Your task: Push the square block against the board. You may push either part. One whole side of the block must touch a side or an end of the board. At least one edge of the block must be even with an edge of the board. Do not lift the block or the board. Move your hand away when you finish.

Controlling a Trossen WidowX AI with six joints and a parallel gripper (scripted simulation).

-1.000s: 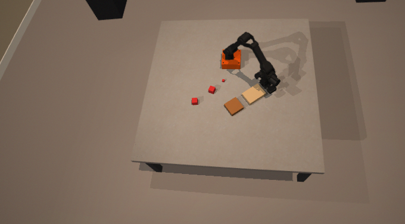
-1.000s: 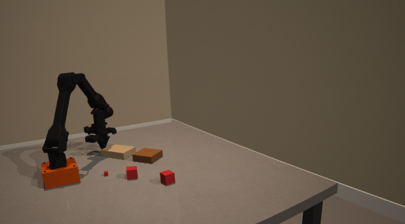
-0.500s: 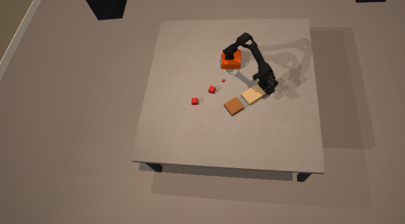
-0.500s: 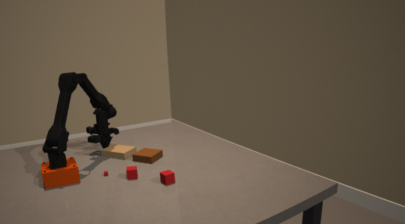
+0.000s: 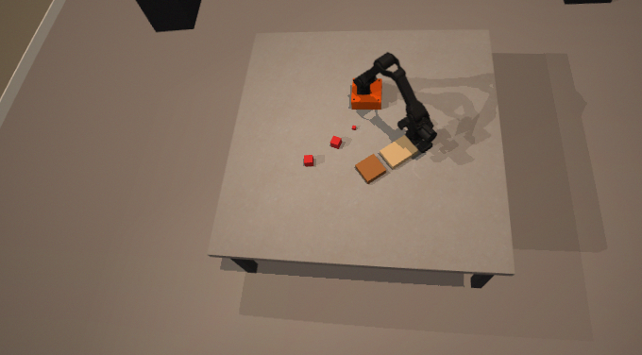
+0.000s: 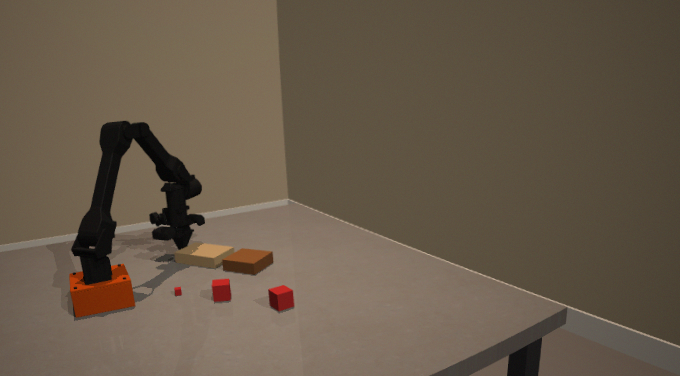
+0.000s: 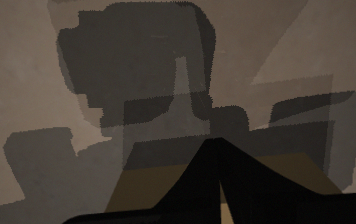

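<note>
Right now my gripper tip is 70 mm to the left of the board, 50 mm short of it and 10 mm below it. Round my gripper tip: square block 200 mm to the right, 130 mm ahead, 10 mm above; red cube 280 mm to the right, 100 mm behind.
</note>
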